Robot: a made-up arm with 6 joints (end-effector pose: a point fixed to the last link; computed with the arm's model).
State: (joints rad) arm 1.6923 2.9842 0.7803 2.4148 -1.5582 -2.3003
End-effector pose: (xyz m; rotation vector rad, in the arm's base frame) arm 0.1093 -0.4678 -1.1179 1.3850 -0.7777 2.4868
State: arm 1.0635 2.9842 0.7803 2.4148 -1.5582 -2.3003
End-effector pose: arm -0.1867 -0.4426 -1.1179 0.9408 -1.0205 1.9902
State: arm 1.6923 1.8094 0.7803 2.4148 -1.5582 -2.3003
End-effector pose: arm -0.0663 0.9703 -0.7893 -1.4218 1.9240 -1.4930
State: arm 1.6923 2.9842 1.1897 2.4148 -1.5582 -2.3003
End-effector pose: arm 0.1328 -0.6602 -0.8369 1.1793 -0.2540 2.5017
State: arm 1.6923 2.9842 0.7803 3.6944 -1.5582 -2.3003
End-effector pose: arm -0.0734 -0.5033 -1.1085 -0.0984 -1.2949 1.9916
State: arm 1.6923 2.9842 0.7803 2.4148 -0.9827 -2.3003
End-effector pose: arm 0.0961 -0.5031 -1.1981 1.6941 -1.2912 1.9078
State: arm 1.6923 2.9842 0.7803 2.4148 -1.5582 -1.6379
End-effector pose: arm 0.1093 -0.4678 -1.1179 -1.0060 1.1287 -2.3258
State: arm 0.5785 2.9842 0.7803 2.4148 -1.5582 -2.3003
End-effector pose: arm -0.3715 -0.3045 -1.1179 0.6174 -1.1240 1.5838
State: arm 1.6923 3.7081 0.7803 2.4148 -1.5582 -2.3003
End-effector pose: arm 0.1953 -1.1722 -0.4876 1.0047 0.1242 2.4519
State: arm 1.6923 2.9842 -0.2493 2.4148 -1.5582 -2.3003
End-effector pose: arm 0.0121 0.3281 -1.3205 -1.4625 1.8384 -1.6682
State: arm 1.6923 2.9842 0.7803 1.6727 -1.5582 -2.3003
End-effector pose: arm 0.1506 -0.3803 -1.1767 -2.0395 0.1943 -2.1349
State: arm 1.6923 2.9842 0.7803 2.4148 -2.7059 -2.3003
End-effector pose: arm 0.0330 -0.3376 -1.0407 -0.3967 -0.4784 -3.0506
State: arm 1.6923 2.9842 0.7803 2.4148 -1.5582 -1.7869
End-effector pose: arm 0.1093 -0.4678 -1.1179 -1.1254 1.0876 -2.4406
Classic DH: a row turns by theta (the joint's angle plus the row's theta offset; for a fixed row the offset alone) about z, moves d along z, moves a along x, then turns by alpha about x. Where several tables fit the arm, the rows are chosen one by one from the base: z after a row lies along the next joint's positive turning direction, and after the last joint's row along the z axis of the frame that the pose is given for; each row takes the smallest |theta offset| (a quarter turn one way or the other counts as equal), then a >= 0, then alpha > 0; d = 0 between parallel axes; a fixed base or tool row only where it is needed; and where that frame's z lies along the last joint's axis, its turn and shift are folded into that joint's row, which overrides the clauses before.
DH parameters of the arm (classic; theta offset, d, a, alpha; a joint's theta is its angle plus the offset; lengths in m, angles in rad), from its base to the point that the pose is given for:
joint 1: 0 0.1344 0 -1.5708
joint 2: -1.5708 0 0.653 0
joint 3: 1.5708 0.0519 0 1.5708
joint 4: 0 0.8297 0 -1.5708
joint 5: 0 0 0 1.5708
joint 6: 0 0.1561 0 0

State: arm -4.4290 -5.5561 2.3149 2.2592 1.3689 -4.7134
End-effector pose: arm -0.3356 0.5442 -0.2248 -1.4488 -1.0248 0.7904
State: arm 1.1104 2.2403 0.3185 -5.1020 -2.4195 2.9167
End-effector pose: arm 0.4553 0.8200 -0.8442 0.7781 -0.7017 2.8664
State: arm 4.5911 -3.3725 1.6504 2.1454 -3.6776 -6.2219
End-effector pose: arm 0.1823 0.5133 -0.6489 0.9347 -2.0887 1.9690
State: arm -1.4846 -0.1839 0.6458 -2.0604 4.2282 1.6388
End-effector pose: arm 0.1970 -0.2601 1.4251 -0.9589 2.0758 -0.6003
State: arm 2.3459 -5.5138 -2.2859 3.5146 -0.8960 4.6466
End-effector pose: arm 0.2569 -0.3999 0.7671 0.0909 0.8771 -2.1750
